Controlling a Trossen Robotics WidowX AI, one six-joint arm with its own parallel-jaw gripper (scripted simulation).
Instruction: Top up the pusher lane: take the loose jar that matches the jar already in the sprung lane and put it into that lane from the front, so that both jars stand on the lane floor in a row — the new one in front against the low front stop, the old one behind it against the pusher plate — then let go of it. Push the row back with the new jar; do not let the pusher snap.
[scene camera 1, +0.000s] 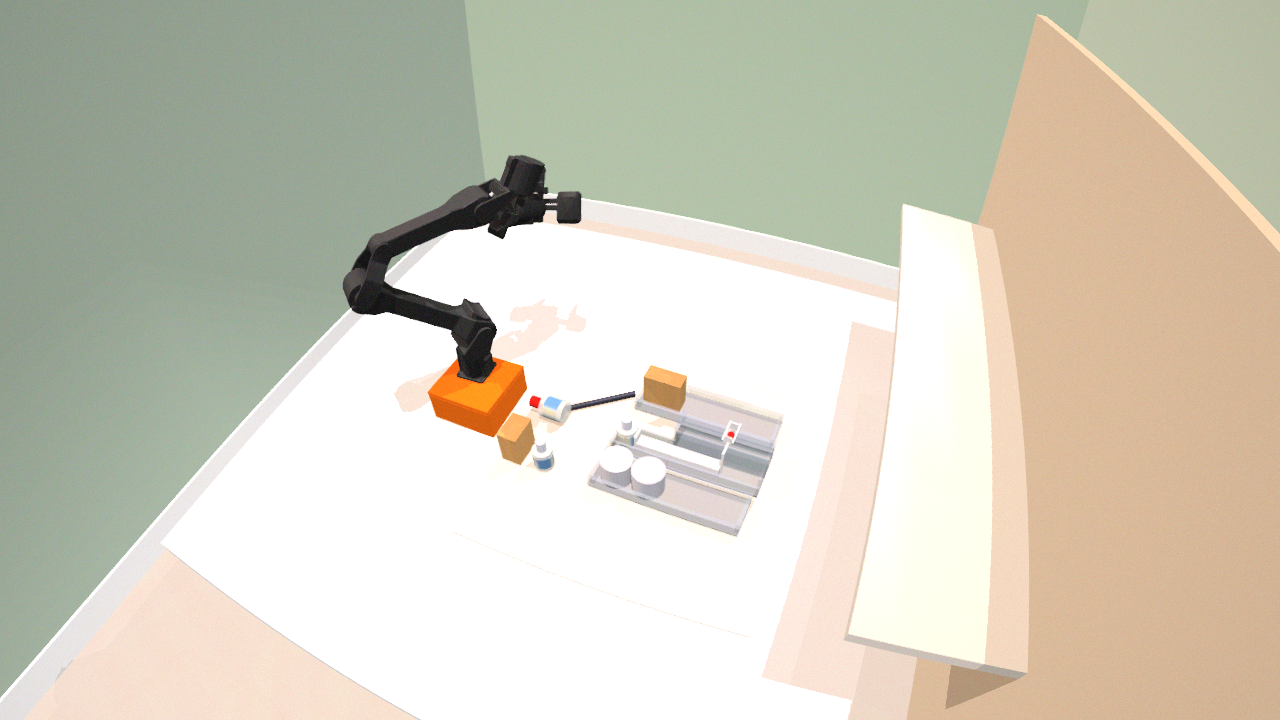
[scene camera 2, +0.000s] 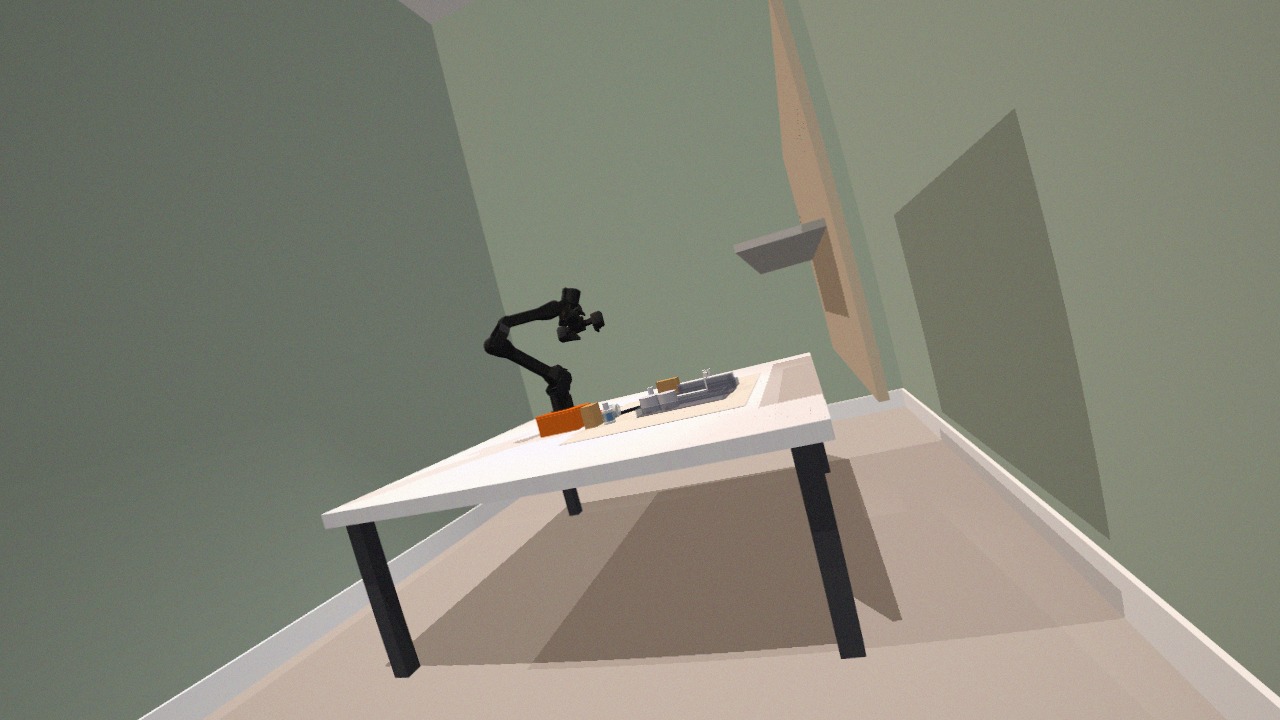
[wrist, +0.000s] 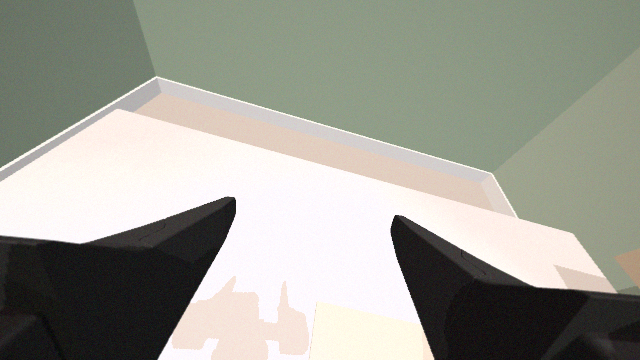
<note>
The gripper (scene camera 1: 552, 204) is open, with nothing in its grasp. Also in view: a wooden block (scene camera 1: 516, 438), a shelf (scene camera 1: 944, 576) and a sprung lane (scene camera 1: 746, 461).
The gripper shows as well in scene camera 2 (scene camera 2: 589, 334) and in the wrist view (wrist: 315, 214). The shelf is seen too in scene camera 2 (scene camera 2: 771, 252). The sprung lane shows as well in scene camera 2 (scene camera 2: 728, 379). The wrist view misses the wooden block: it is out of frame.
</note>
